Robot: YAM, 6 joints.
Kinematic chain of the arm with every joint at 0, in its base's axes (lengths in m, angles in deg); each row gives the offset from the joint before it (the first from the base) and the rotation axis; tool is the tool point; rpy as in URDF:
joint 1: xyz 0 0 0.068 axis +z
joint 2: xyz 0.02 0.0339 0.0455 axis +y
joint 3: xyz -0.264 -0.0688 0 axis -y
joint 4: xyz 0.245 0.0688 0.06 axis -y
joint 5: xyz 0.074 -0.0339 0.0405 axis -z
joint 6: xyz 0.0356 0 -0.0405 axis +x
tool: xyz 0 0 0 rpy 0 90 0
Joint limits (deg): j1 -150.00..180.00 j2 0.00..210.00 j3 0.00..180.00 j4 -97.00..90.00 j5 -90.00..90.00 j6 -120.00..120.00
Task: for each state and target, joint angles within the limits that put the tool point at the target. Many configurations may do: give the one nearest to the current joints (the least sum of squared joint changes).
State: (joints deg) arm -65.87 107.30 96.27 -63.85 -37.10 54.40
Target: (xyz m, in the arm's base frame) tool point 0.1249 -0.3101 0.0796
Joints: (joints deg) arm -71.57 126.95 75.99 -65.48 -35.04 54.40
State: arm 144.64 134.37 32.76 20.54 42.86 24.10
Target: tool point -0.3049 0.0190 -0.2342
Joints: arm 180.00 178.69 74.46 27.01 32.26 24.10
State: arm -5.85 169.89 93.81 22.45 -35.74 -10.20
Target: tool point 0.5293 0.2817 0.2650
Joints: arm 26.26 148.50 132.85 27.78 -31.27 -10.20
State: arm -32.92 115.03 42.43 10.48 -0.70 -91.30
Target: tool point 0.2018 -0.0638 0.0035
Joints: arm -18.09 114.08 26.39 5.09 -3.26 -91.30
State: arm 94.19 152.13 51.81 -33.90 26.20 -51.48
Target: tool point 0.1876 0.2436 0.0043
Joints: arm 55.85 130.71 61.19 -35.59 31.33 -51.48
